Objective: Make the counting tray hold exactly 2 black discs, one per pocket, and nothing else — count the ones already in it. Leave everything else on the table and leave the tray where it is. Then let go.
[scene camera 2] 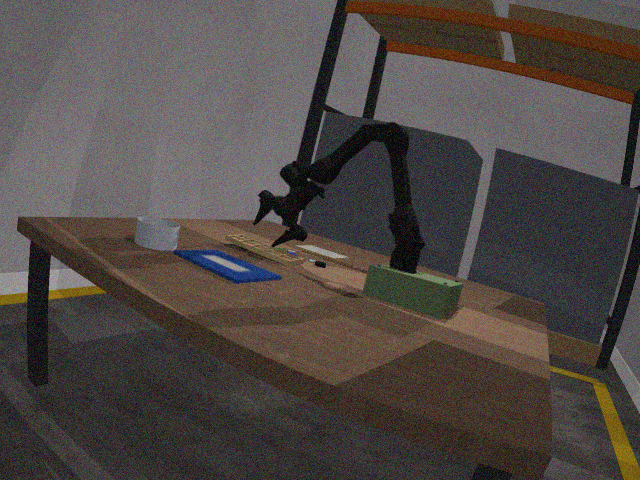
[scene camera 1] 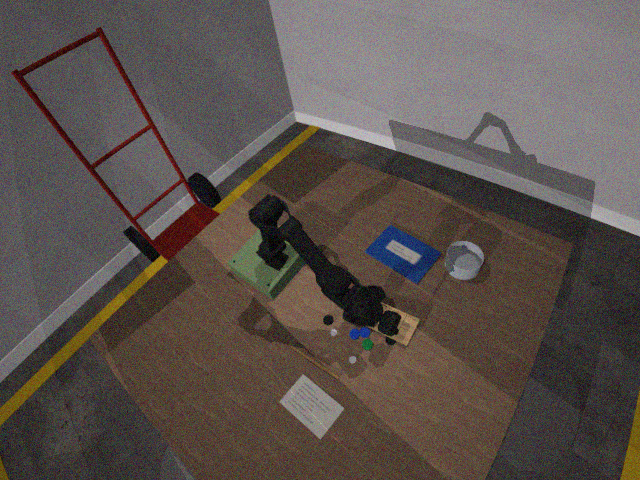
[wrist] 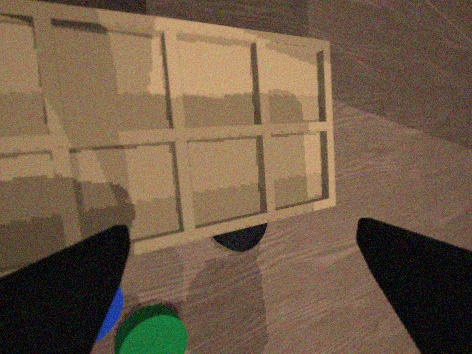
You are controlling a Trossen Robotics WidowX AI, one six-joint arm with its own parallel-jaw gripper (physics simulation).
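The pale wooden counting tray lies flat; the pockets showing in the wrist view look empty, and its left end is cut off there. My gripper is open and empty, above the tray's near long side. One black disc lies outside against that side, between the fingertips in the wrist view, partly hidden by the rim. Another black disc lies apart on the table. A green disc and two blue discs, one here, lie near the tray.
White discs lie beyond the blue ones. A pencil and a printed sheet lie further out. A blue folder and a grey round container are on the tray's other side.
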